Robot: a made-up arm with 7 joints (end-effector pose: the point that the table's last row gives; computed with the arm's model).
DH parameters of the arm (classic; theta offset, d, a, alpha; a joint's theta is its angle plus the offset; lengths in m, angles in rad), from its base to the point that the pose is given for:
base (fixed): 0 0 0 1.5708
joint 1: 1.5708 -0.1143 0 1.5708
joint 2: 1.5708 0 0 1.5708
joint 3: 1.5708 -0.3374 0 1.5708
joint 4: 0 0 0 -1.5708
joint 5: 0 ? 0 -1.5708
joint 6: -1.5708 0 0 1.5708
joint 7: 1.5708 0 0 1.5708
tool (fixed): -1.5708 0 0 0
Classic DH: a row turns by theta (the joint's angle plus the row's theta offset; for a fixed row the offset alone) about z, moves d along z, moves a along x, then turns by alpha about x.
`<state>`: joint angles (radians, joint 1 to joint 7).
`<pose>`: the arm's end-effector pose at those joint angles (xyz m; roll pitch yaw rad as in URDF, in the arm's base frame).
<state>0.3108 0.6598 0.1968 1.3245 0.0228 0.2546 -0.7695</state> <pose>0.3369 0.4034 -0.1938 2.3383 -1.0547 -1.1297</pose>
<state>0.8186 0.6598 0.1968 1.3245 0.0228 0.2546 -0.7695</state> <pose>0.3886 0.4034 -0.0056 -2.8921 -1.0401 -2.0622</pose>
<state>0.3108 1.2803 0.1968 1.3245 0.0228 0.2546 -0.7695</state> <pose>0.2691 0.5167 0.0172 2.6713 -0.5089 -1.1789</pose>
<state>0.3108 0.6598 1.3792 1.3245 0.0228 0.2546 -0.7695</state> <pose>0.0970 0.5690 -0.1360 -1.5478 -1.2818 -2.5380</pose>
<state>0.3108 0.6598 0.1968 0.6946 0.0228 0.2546 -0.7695</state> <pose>0.2904 0.4778 -0.3398 1.5419 -0.7840 -0.1476</pose>
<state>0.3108 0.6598 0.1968 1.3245 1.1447 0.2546 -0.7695</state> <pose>0.3369 0.4034 -0.1938 -0.8143 -0.9951 1.7525</pose>
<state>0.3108 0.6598 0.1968 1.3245 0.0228 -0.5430 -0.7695</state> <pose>0.3369 0.4034 -0.1938 -3.0429 -0.6537 -2.2531</pose>
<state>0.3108 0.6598 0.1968 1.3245 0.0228 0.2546 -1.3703</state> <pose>0.3369 0.4034 -0.1938 2.9391 -1.0547 -1.1297</pose>
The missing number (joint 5, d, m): -0.2749
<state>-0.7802 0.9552 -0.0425 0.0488 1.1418 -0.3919 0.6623</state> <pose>-0.2394 0.6136 -0.2609 0.5435 -0.3690 0.1606</pose>
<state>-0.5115 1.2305 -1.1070 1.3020 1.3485 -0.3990 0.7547</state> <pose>-0.0730 0.4221 -0.3723 -0.7992 -0.3363 -0.0551</pose>
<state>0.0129 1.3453 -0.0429 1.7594 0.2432 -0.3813 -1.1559</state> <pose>0.2707 0.3903 -0.0717 2.9272 -0.4284 -2.1925</pose>
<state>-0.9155 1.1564 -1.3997 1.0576 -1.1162 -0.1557 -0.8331</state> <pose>-0.2972 0.4517 -0.2799 0.2481 -0.7305 -2.3922</pose>
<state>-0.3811 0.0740 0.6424 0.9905 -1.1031 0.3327 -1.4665</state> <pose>-0.0064 0.2878 -0.5109 2.2488 0.2017 -0.4027</pose>
